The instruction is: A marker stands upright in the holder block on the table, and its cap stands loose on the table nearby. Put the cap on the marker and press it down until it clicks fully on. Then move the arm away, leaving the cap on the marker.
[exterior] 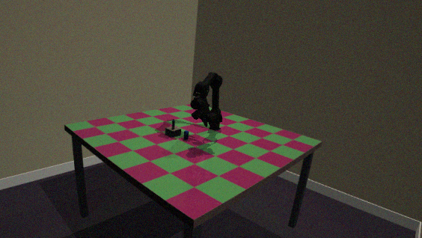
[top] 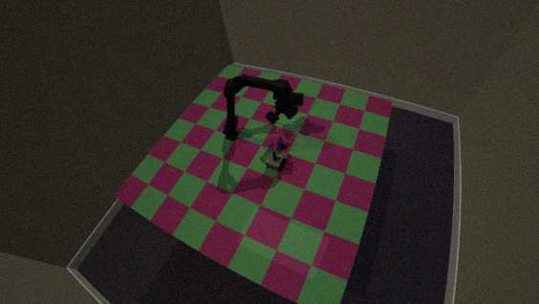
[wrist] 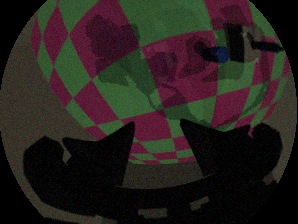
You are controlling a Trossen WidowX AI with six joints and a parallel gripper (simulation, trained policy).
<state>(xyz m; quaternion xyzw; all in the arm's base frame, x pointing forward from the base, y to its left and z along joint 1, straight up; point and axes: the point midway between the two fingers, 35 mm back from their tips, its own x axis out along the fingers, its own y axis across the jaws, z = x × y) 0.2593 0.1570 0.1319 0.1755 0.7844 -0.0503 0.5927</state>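
Right now the blue cap is 140 mm to the right of my gripper tip, 70 mm below it and 60 mm ahead of it. Round my gripper tip: tan holder block (240 mm to the right, 80 mm below, 80 mm ahead).
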